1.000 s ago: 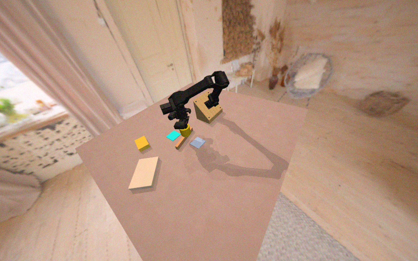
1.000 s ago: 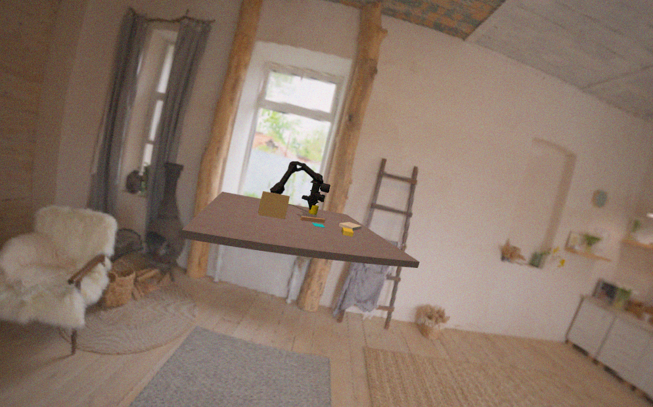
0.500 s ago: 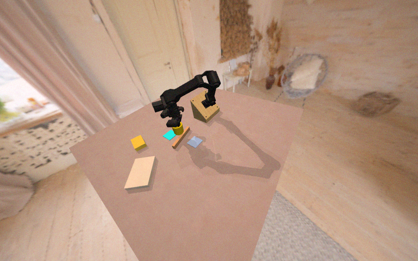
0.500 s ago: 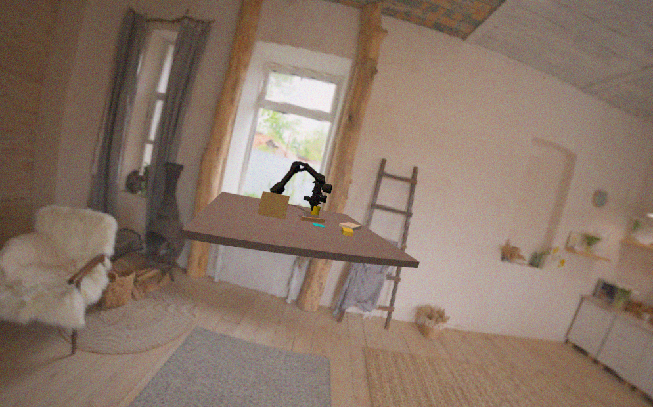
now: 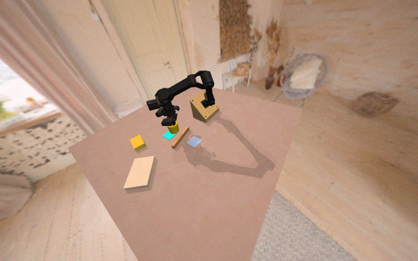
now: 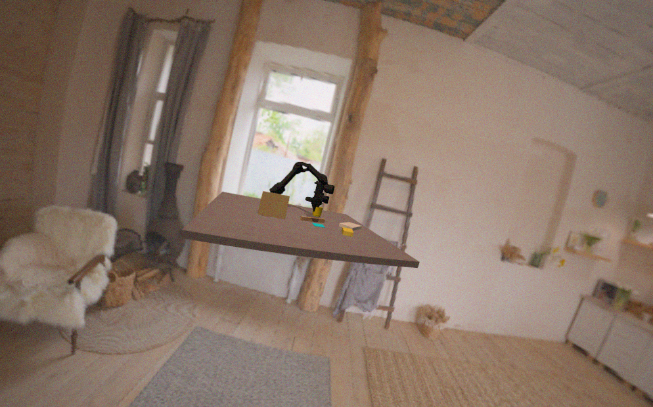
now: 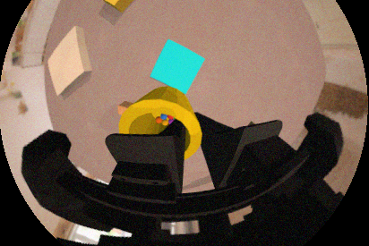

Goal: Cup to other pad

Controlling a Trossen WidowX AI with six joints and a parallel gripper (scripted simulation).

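My gripper tip is 80 mm above the thin wooden bar, 60 mm to the right of it and 10 mm short of it. Round my gripper tip: grey-blue pad (160 mm to the left, 100 mm below, 20 mm behind); then yellow cup (20 mm to the left, 20 mm ahead).
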